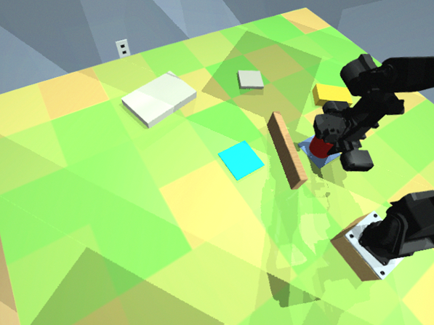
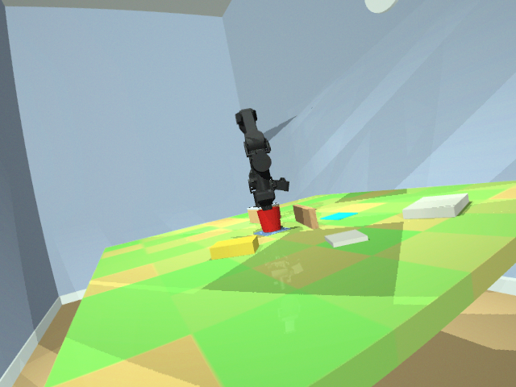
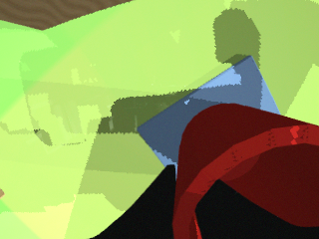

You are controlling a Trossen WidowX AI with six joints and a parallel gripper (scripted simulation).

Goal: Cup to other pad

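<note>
Now: gripper tip 20 mm short of the light blue pad, 20 mm to the left of it and 40 mm above it. The rest, counted from my gripper tip: red cup: 20 mm ahead, 20 mm to the right; brown wooden block: 80 mm ahead, 80 mm to the left, 20 mm below; cyan pad: 140 mm ahead, 180 mm to the left, 40 mm below.
</note>
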